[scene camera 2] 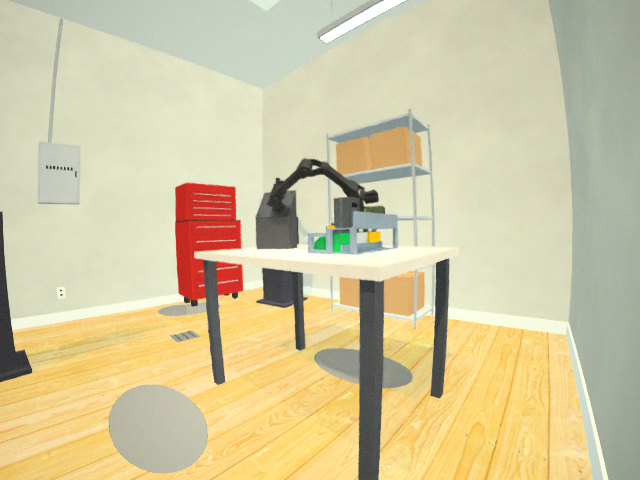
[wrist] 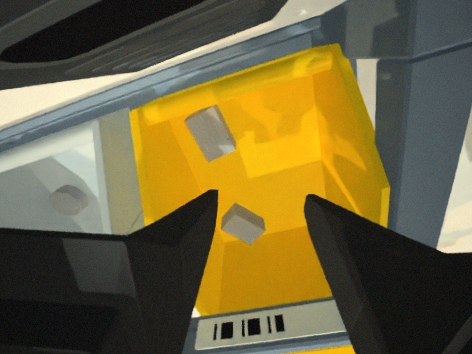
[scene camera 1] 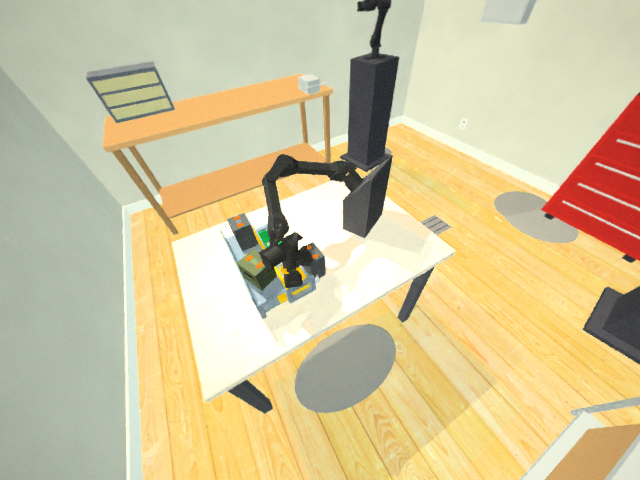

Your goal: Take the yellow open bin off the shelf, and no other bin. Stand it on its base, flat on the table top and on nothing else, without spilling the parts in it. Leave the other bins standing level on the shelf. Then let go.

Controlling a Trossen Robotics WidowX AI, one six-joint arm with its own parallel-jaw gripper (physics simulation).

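Frame: origin at the arm's base, x ahead, y left, z up, level; millimetres.
Seen in the pictures: gripper, fingertip midpoint: [wrist: 261, 200]; arm's base, origin of the base link: [scene camera 2: 278, 208] [scene camera 1: 358, 186].
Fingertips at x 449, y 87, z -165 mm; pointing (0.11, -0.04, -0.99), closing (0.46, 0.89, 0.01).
Observation:
Offsets run from my fingertips to a thing's middle. Level surfaces: height alone.
The yellow open bin {10 mm ahead, 2 mm right, 16 mm down} [wrist: 285, 155] [scene camera 2: 373, 236] stands in the grey-blue shelf [wrist: 420, 150] [scene camera 2: 374, 221] on the table. Two grey parts, one {32 mm back, 17 mm right, 43 mm down} [wrist: 210, 132] near its far side and one {47 mm ahead, 31 mm right, 43 mm down} [wrist: 243, 223] between my fingertips as seen from above, lie in it. My gripper [wrist: 261, 200] is open about halfway and empty; its fingertips show over the bin's inside, away from both side walls. Their height above the bin floor is hard to tell. A pale grey bin {9 mm back, 121 mm right, 16 mm down} [wrist: 30, 205] with a round part is to the left. A green bin {25 mm back, 232 mm right, 16 mm down} [scene camera 2: 341, 241] [scene camera 1: 264, 236] is at the shelf's other end.
Dark boxes with orange marks, one {49 mm ahead, 249 mm right, 103 mm up} [scene camera 1: 242, 232] [scene camera 2: 345, 211] at the shelf's far end and one {110 mm back, 2 mm left, 6 mm up} [scene camera 1: 316, 260] beside the gripper, and an olive box {96 mm ahead, 53 mm right, 90 mm up} [scene camera 1: 257, 271] [scene camera 2: 374, 209] surround the wrist closely. The white table top {59 mm down} [scene camera 1: 217, 330] extends around the shelf.

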